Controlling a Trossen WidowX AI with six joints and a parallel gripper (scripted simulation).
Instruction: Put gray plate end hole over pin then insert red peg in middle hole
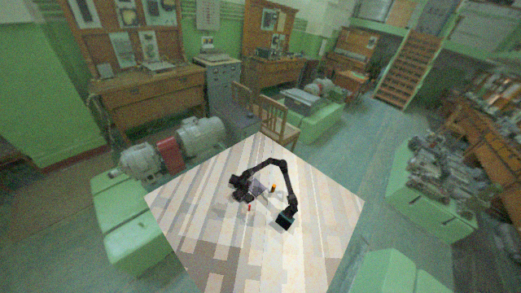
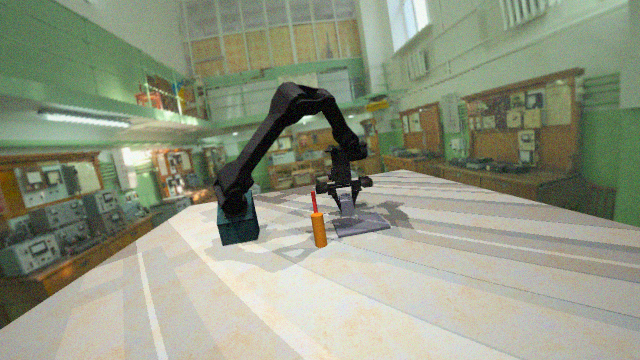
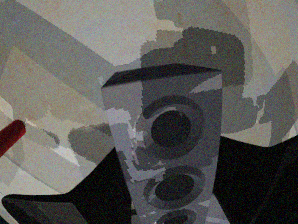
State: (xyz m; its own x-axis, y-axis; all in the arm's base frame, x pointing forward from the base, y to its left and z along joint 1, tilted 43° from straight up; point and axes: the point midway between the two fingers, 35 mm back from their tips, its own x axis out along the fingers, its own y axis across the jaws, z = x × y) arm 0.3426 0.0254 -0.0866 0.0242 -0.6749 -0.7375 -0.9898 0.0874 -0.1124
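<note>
Now: gripper tip 130 mm to the left of the dark base. From my gripper tip the other things lie so: red peg (100 mm behind, 40 mm to the left, 30 mm above); then orange cylinder (120 mm behind, 210 mm to the right, 30 mm above); then gray plate (30 mm above).
</note>
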